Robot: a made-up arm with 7 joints. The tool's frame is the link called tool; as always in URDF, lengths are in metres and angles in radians.
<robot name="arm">
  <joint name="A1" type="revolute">
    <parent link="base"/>
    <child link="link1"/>
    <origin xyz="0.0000 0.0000 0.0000" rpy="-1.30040 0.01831 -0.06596"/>
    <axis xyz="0 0 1"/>
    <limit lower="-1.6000" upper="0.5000"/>
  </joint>
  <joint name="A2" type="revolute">
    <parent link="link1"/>
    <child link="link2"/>
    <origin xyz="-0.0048 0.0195 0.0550" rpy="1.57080 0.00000 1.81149"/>
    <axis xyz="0 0 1"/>
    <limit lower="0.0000" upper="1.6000"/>
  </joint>
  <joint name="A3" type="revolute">
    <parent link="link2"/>
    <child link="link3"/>
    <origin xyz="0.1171 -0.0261 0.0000" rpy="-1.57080 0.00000 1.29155"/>
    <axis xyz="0 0 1"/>
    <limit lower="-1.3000" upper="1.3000"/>
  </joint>
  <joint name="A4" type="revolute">
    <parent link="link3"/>
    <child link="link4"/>
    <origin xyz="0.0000 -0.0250 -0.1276" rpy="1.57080 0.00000 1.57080"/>
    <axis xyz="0 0 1"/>
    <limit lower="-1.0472" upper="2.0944"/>
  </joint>
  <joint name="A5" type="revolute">
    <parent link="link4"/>
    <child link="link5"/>
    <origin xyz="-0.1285 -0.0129 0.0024" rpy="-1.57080 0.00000 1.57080"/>
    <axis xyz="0 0 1"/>
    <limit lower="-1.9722" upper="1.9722"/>
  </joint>
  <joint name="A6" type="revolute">
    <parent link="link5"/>
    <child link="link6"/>
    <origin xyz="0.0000 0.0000 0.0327" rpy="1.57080 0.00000 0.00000"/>
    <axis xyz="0 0 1"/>
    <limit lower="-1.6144" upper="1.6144"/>
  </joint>
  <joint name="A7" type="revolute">
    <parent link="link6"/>
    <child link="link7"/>
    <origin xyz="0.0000 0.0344 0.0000" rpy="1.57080 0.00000 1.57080"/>
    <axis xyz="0 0 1"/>
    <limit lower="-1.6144" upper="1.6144"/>
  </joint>
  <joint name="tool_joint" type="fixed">
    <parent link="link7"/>
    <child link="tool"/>
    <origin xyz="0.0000 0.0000 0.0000" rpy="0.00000 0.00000 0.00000"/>
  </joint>
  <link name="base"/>
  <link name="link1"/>
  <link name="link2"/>
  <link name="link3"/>
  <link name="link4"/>
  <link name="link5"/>
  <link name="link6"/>
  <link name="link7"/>
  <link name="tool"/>
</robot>
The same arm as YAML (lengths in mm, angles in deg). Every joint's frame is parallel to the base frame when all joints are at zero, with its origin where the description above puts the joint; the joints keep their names.
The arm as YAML. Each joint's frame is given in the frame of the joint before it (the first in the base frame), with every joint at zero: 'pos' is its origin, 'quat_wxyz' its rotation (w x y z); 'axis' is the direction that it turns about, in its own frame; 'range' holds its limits. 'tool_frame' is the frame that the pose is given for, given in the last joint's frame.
length_unit: mm
angle_unit: deg
joints:
  - joint: A1
    pos: [0.0, 0.0, 0.0]
    quat_wxyz: [1.0, 0.0, 0.0, 0.0]
    axis: [0.068403, 0.961235, 0.26711]
    range: [-91.67, 28.65]
  - joint: A2
    pos: [-1.0, 58.4, -4.0]
    quat_wxyz: [1.0, 0.0, 0.0, 0.0]
    axis: [0.968889, -0.0002, -0.247497]
    range: [0.0, 91.67]
  - joint: A3
    pos: [-29.6, 7.2, -116.0]
    quat_wxyz: [1.0, 0.0, 0.0, 0.0]
    axis: [0.247497, -0.0001, 0.968889]
    range: [-74.48, 74.48]
  - joint: A4
    pos: [-7.4, 0.0, -129.8]
    quat_wxyz: [1.0, 0.0, 0.0, 0.0]
    axis: [0.0002, 1.0, 0.0]
    range: [-60.0, 120.0]
  - joint: A5
    pos: [121.3, 2.4, -44.3]
    quat_wxyz: [1.0, 0.0, 0.0, 0.0]
    axis: [0.968889, -0.0002, -0.247497]
    range: [-113.0, 113.0]
  - joint: A6
    pos: [31.7, 0.0, -8.1]
    quat_wxyz: [1.0, 0.0, 0.0, 0.0]
    axis: [0.0002, 1.0, 0.0]
    range: [-92.5, 92.5]
  - joint: A7
    pos: [33.3, 0.0, -8.5]
    quat_wxyz: [1.0, 0.0, 0.0, 0.0]
    axis: [0.247497, -0.0001, 0.968889]
    range: [-92.5, 92.5]
tool_frame:
  pos: [0.0, 0.0, 0.0]
  quat_wxyz: [0.992194, 0.000017, 0.124705, -0.000097]

